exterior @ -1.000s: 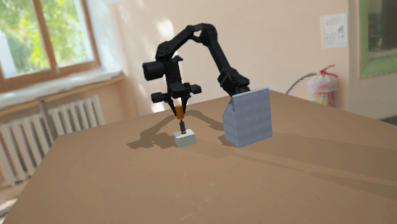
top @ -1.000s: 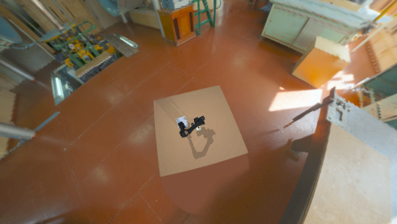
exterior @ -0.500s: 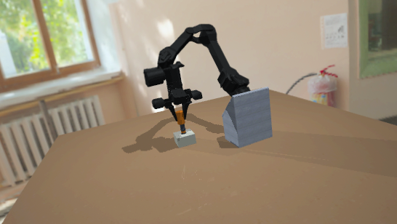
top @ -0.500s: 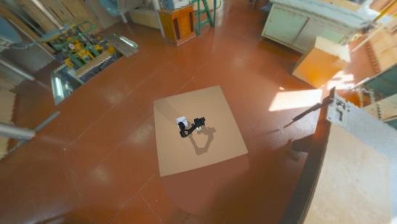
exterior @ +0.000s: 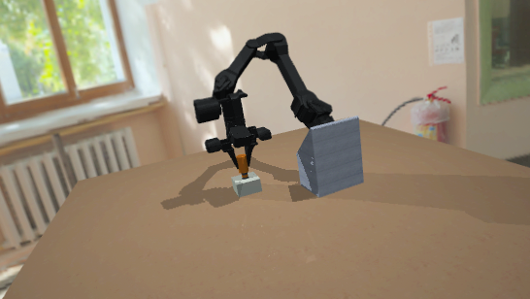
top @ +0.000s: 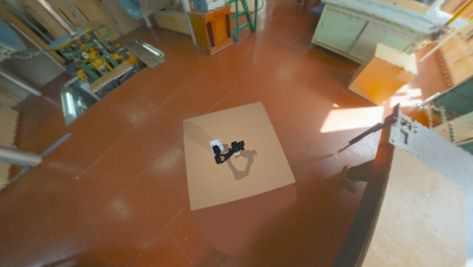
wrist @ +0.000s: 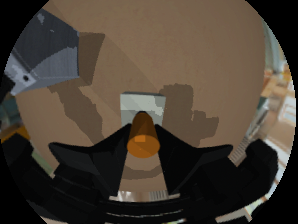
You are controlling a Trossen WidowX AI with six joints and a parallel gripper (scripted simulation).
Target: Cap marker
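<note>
Now: gripper tip 1 cm below the orange cap. Also, from my gripper tip: grey holder block 5 cm below.
</note>
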